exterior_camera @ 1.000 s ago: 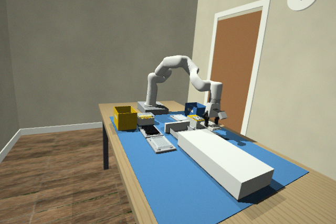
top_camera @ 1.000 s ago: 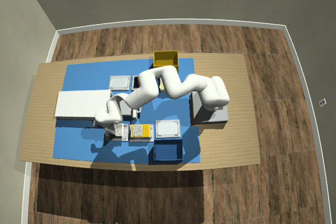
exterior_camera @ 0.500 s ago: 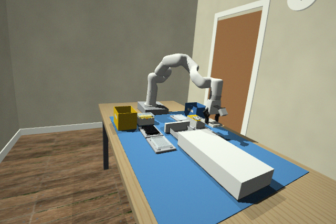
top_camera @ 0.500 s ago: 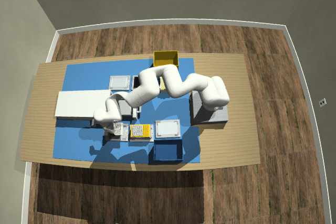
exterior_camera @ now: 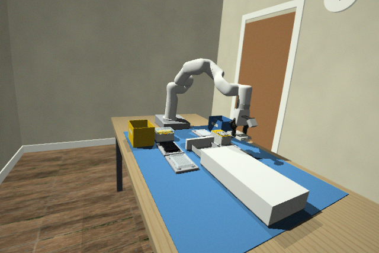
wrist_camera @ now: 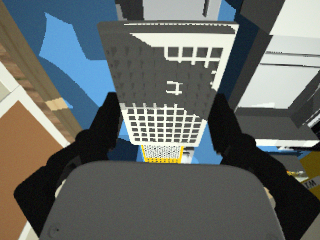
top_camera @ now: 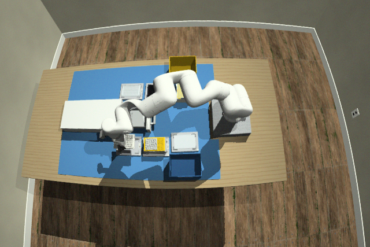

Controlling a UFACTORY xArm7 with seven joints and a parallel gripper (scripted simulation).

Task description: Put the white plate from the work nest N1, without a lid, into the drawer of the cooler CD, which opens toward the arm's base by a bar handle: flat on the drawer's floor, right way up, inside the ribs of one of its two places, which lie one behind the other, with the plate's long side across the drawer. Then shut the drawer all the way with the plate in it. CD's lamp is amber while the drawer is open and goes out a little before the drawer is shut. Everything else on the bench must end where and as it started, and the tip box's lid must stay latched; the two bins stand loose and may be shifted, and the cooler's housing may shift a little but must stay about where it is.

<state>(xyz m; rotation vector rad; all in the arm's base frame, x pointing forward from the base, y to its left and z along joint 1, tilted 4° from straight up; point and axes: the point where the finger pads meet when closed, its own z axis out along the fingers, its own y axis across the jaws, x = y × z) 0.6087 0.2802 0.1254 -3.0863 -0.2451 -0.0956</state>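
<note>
Now: the drawer 19 cm to the right of my hand and 11 cm below it. The rest, counted from my hand: grey nest (12 cm below); white plate (1 cm below); yellow tip box (18 cm behind, 3 cm to the right, 8 cm below).
</note>
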